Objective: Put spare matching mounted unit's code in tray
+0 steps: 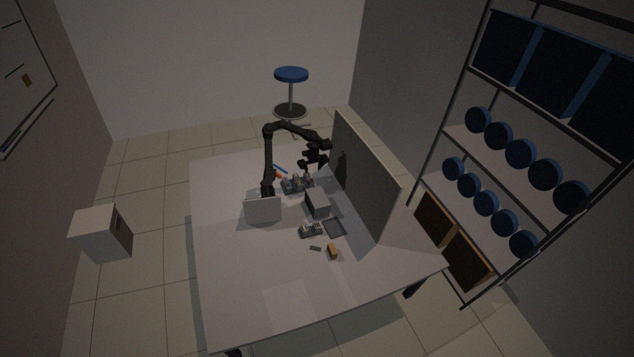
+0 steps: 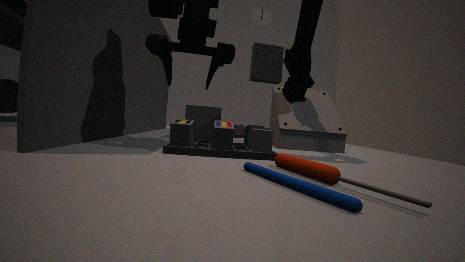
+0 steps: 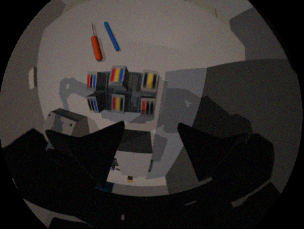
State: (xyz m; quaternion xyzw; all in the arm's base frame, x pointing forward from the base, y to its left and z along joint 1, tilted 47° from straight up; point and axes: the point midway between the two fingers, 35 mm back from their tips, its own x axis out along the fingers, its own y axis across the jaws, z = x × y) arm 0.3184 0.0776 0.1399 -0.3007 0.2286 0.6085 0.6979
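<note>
Right now the grey spare is 9 cm below my gripper tip. The rest, counted from my gripper tip: blue pen (14 cm behind, 22 cm to the left, 12 cm below); mounted unit (4 cm behind, 17 cm to the right, 8 cm below); upright board (19 cm ahead, 18 cm to the right, 10 cm above).
</note>
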